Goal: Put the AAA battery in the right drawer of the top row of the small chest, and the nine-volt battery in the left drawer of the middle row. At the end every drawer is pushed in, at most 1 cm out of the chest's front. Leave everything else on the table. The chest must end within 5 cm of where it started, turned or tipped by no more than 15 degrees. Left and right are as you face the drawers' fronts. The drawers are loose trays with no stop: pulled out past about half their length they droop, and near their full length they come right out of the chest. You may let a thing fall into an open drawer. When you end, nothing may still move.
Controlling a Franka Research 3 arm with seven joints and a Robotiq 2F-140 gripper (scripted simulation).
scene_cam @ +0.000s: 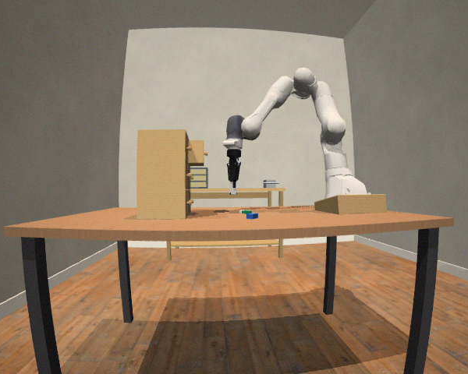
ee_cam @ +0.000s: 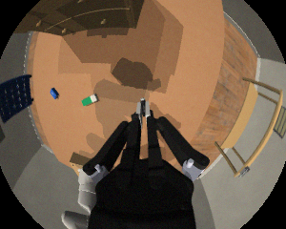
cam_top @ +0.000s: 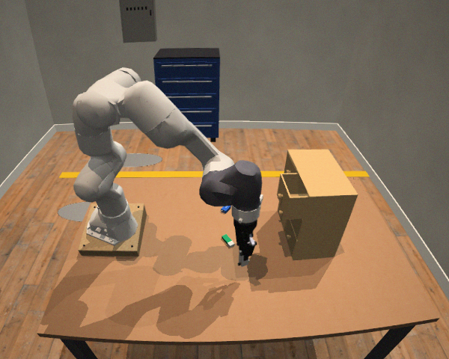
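My gripper is now 17 cm to the right of the green-and-white AAA battery, 11 cm above it and 7 cm past it. Round my hand: thin black AAA battery (3 cm below); then blue nine-volt battery (37 cm to the left, 12 cm behind, 11 cm below).
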